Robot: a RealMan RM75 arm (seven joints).
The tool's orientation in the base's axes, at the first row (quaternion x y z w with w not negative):
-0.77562, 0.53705, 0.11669, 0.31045
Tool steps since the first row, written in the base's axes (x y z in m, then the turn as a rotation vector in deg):
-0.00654, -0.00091, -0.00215, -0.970, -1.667, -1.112
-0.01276, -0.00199, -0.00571, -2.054, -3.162, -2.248
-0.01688, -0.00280, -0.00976, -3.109, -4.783, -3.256
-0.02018, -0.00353, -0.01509, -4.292, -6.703, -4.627
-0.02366, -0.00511, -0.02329, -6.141, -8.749, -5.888
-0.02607, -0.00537, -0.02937, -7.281, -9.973, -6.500
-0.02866, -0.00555, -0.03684, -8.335, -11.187, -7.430
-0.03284, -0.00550, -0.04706, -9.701, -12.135, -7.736
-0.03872, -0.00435, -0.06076, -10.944, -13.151, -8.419
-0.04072, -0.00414, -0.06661, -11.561, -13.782, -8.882
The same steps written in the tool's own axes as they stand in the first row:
-0.00079, 0.00690, 0.00013, 1.456, 1.659, -0.292
-0.00060, 0.01405, 0.00130, 2.748, 3.389, -0.479
0.00047, 0.01941, 0.00334, 4.082, 5.077, -0.837
0.00246, 0.02446, 0.00655, 5.780, 7.079, -1.113
0.00650, 0.03090, 0.01146, 7.253, 9.674, -1.653
0.00887, 0.03531, 0.01568, 8.047, 11.207, -2.093
0.01183, 0.04036, 0.02100, 9.032, 12.772, -2.265
0.01539, 0.04777, 0.02836, 9.369, 14.336, -2.810
0.01924, 0.05771, 0.03885, 10.001, 15.939, -3.083
0.02130, 0.06156, 0.04324, 10.475, 16.809, -3.199

